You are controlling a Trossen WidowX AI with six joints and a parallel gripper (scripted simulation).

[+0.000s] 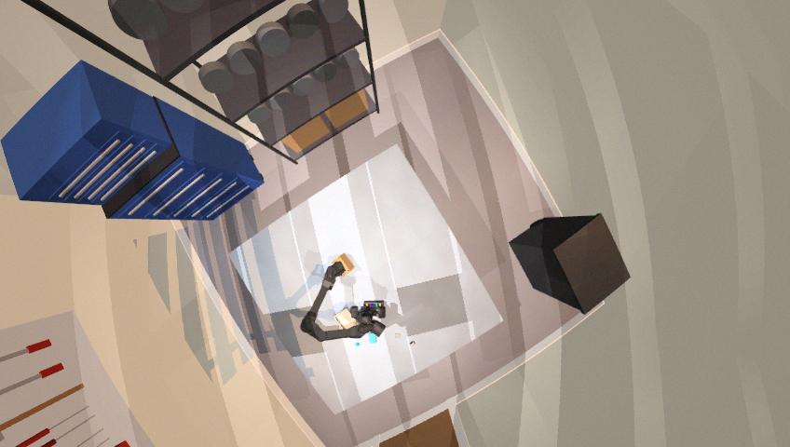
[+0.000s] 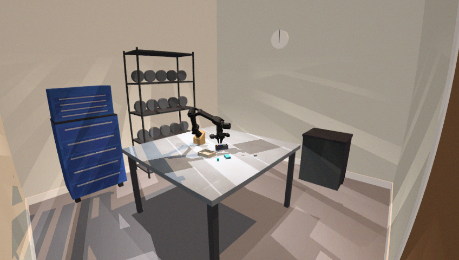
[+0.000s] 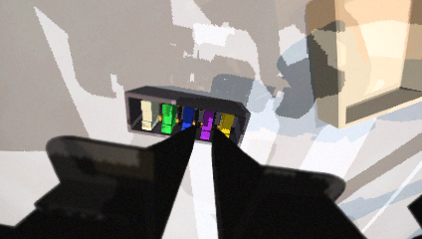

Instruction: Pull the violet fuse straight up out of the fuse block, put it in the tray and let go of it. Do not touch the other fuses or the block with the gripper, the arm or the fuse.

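My gripper tip is now 30 mm short of the shallow tan tray, 180 mm to the left of it and 50 mm above it. Also, from my gripper tip: teal block: 200 mm ahead, 90 mm to the right, 40 mm below.
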